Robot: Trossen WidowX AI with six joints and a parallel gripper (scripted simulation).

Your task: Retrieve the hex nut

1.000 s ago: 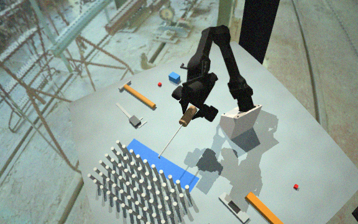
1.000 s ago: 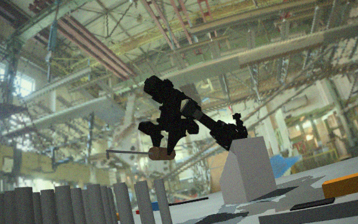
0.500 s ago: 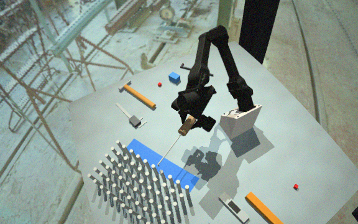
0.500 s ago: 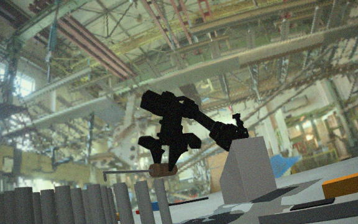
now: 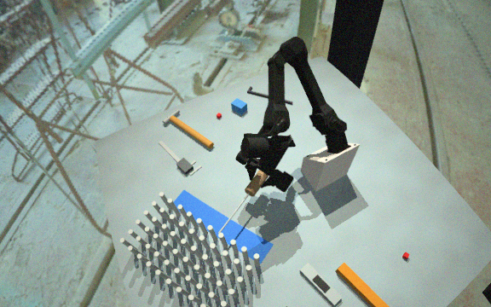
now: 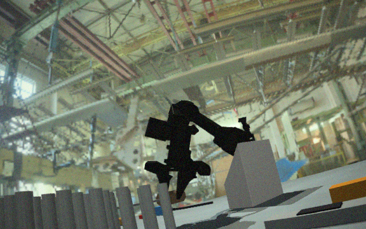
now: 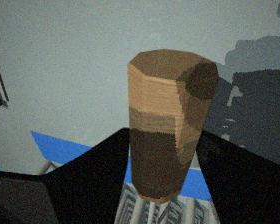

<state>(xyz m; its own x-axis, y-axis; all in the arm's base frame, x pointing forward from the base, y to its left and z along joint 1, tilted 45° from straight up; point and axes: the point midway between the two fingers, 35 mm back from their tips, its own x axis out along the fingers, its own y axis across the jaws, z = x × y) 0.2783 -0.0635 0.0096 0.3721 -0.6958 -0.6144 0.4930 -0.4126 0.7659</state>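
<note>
Right now the blue taped strip is 17 cm ahead of my gripper tip, 5 cm to the left of it and 8 cm below it. Also, from my gripper tip: orange bar (14 cm behind, 48 cm to the left, 6 cm below); then blue block (12 cm behind, 41 cm to the right, 6 cm below); then grey block (3 cm behind, 39 cm to the left, 6 cm below).
</note>
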